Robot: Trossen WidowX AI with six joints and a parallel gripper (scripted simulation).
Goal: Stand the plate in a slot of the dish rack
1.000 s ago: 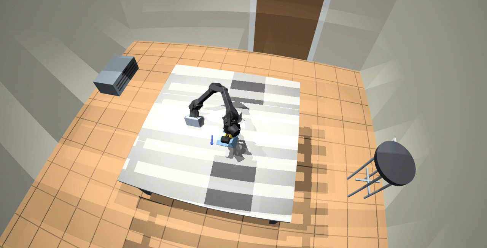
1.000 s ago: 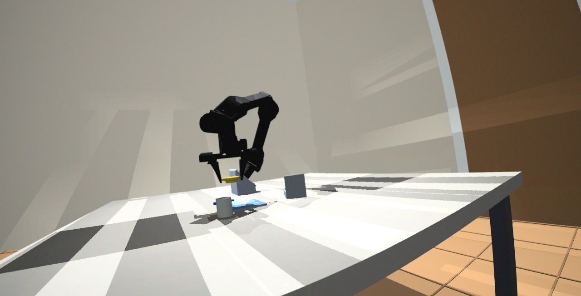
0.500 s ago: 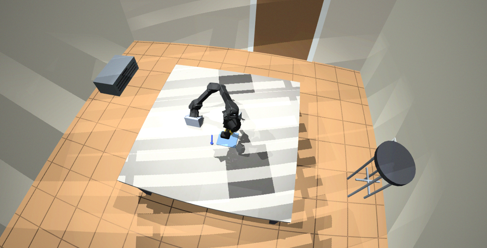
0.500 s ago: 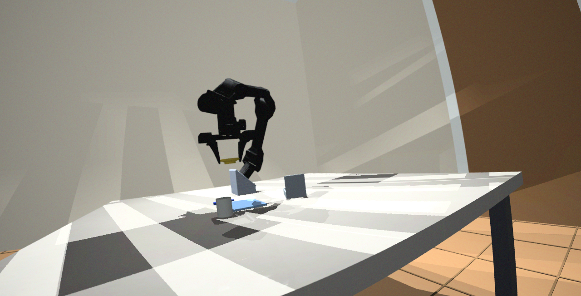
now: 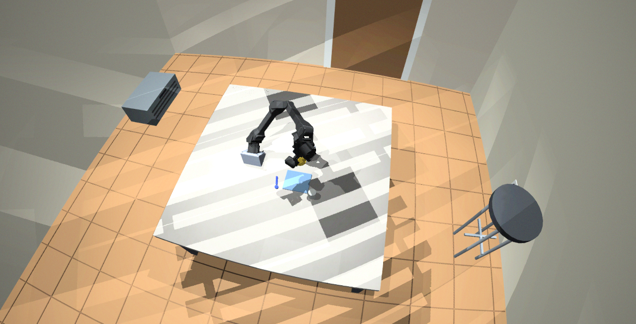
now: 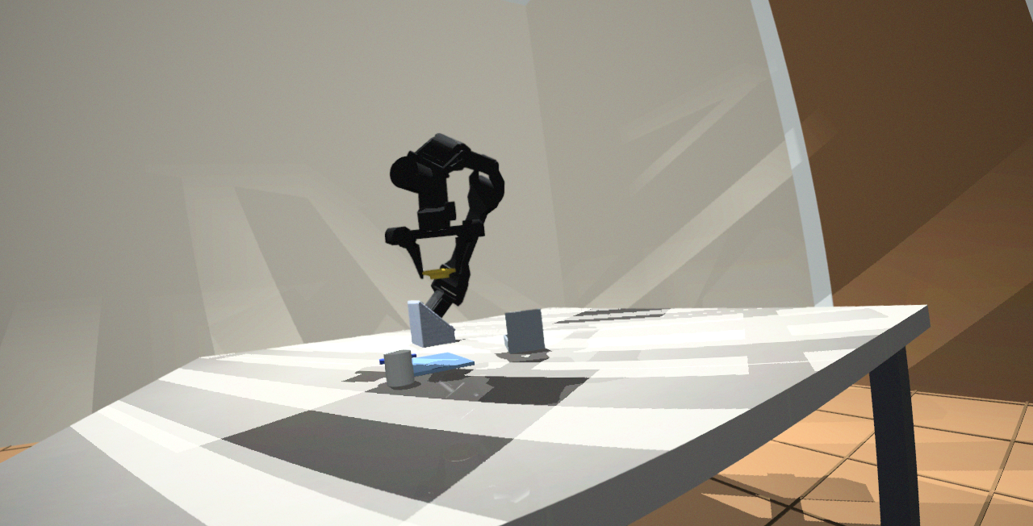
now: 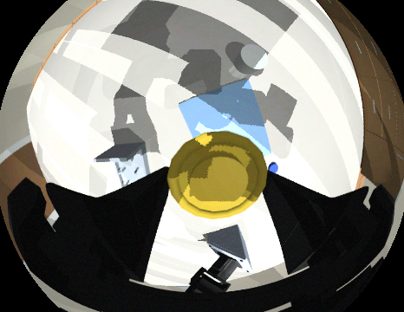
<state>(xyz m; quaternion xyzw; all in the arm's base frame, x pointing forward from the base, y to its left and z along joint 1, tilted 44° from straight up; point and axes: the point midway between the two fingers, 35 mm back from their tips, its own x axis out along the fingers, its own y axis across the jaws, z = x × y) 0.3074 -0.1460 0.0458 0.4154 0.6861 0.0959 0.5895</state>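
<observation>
Right now my gripper tip is 17 cm to the right of the grey dish rack, 14 cm above it and 1 cm past it. Also, from my gripper tip: yellow plate 1 cm above; then light blue mat 16 cm below, 4 cm to the right, 2 cm behind.
</observation>
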